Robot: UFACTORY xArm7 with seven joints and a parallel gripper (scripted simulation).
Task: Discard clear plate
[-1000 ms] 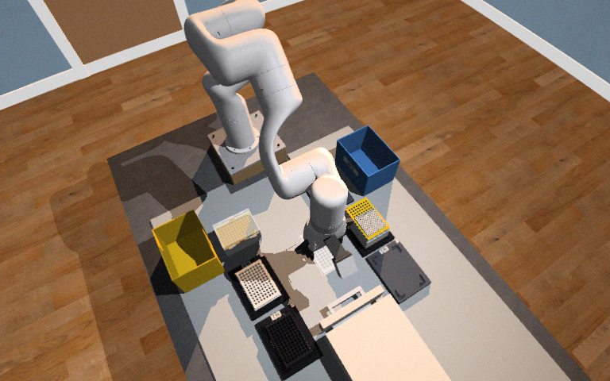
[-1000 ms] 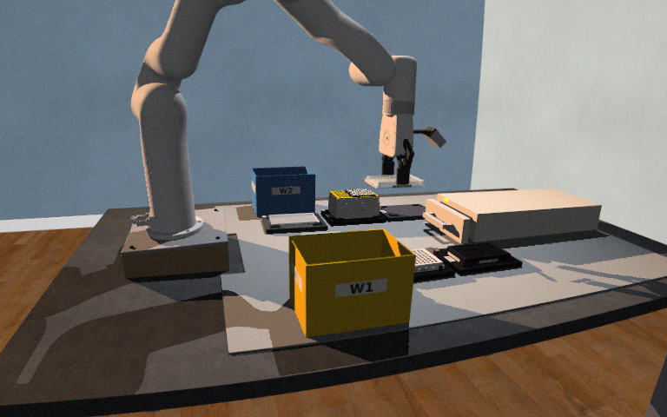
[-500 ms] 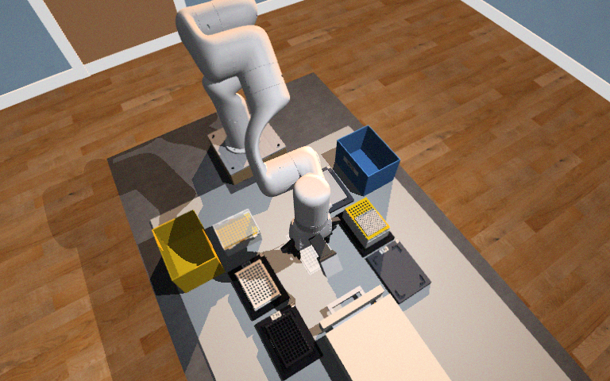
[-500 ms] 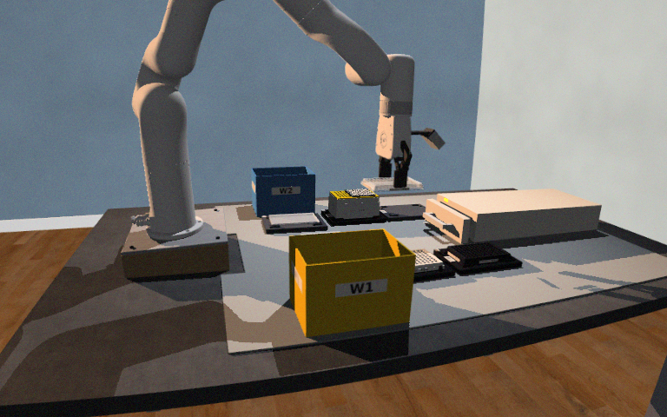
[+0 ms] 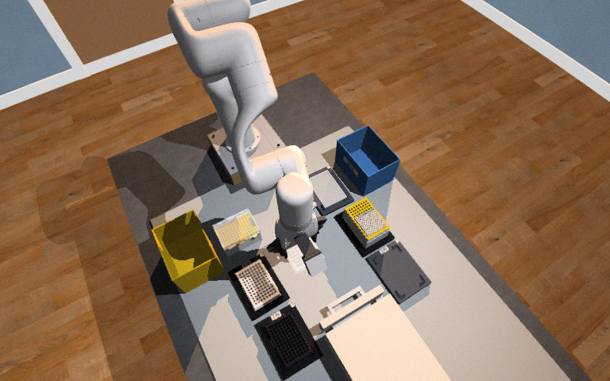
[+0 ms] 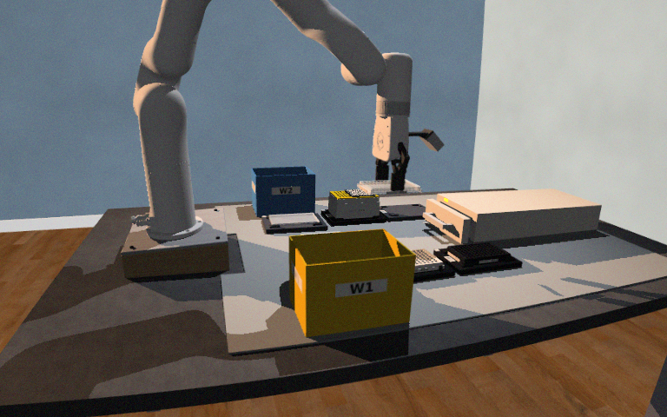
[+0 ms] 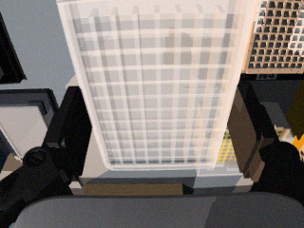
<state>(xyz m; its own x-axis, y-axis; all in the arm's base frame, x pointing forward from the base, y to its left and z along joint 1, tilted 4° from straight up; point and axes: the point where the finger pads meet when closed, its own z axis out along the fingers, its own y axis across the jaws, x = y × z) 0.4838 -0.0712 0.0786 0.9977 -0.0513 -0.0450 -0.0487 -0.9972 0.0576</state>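
Right now my hand is 26 cm to the left of the yellow bin W1, 20 cm past it and 12 cm above it. From my hand the other things lie so: white plate (14 cm to the right, 14 cm below, 1 cm behind); yellow tip rack (24 cm to the left, 10 cm below); clear plate (1 cm below).
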